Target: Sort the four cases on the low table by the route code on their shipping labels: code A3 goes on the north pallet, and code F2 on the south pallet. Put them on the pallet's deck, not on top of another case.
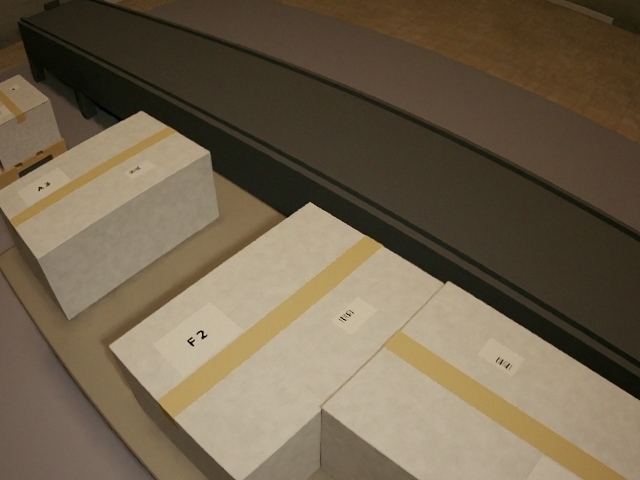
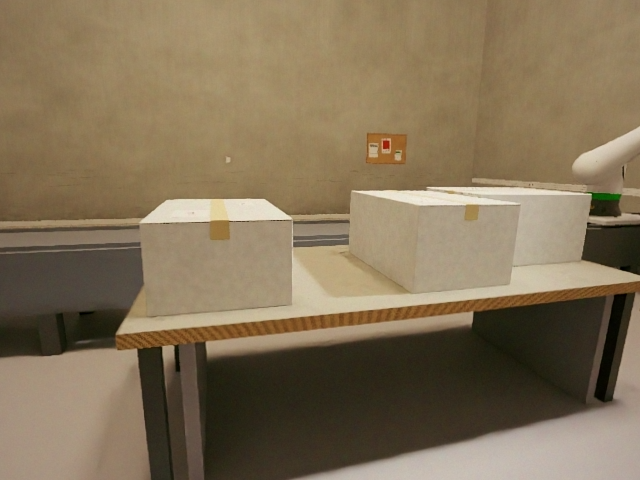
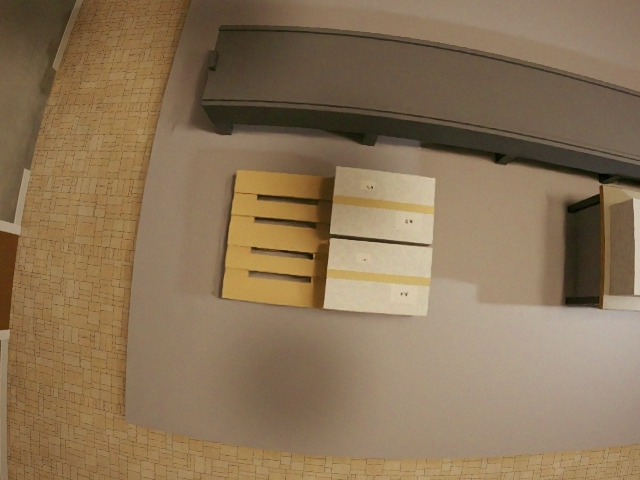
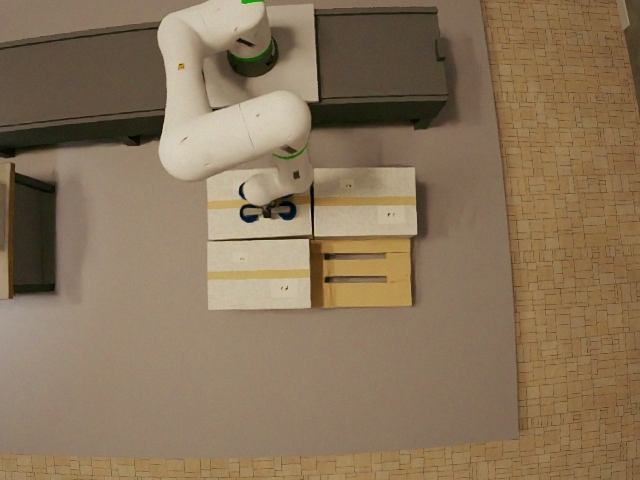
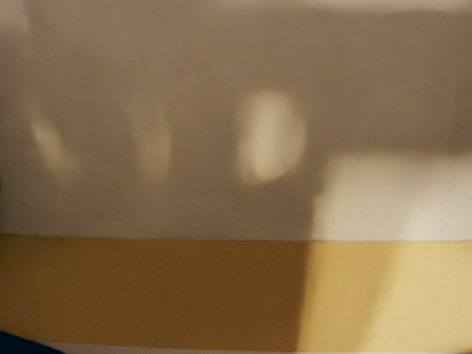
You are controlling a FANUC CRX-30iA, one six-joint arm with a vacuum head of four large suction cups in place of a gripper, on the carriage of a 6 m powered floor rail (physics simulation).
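Frame: origin at the arm's base, x left, y ahead, z down, level; metres.
Seen in the pictures: hand, tool point: [image 5: 255, 255]; arm's base, link origin: [image 2: 599, 214].
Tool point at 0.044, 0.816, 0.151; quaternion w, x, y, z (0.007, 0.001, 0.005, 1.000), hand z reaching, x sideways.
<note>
Pixels of each thing's top centre, then the offset from my tool point to it, as dx, dy, dz. Level surfaces: height alone.
- taped white case, top centre: [image 5: 445, 306] [image 4: 258, 202] -0.051, +0.004, -0.023
- low table, surface height: dz -0.111
- third case, top centre: [image 1: 518, 422] [image 2: 505, 190] -1.828, +0.015, -0.406
My vacuum head [image 4: 266, 205] is on top of a taped white case [image 4: 224, 222] [image 5: 150, 200] at the rail-side left of the south pallet [image 4: 361, 266]. The cups press on it. Its top looks nearly level with its neighbours; deck contact and its code label are hidden. On the low table [image 1: 248, 206] [image 2: 320, 268] [image 4: 6, 258], a case marked A3 [image 1: 134, 227] [image 2: 217, 268] stands apart. A case marked F2 [image 1: 248, 279] [image 2: 465, 248] stands against a third case [image 1: 465, 330] [image 2: 553, 227], whose code cannot be read. The north pallet [image 3: 279, 235] shows bare slats on its left half.
The south pallet also bears a case [image 4: 367, 222] at rail-side right and another [image 4: 258, 294] at front left; its front-right deck is bare. Two cases [image 3: 372, 227] [image 3: 377, 299] stand on the north pallet's right half. The rail [image 1: 361, 139] [image 3: 387, 72] [image 4: 377, 56] runs behind.
</note>
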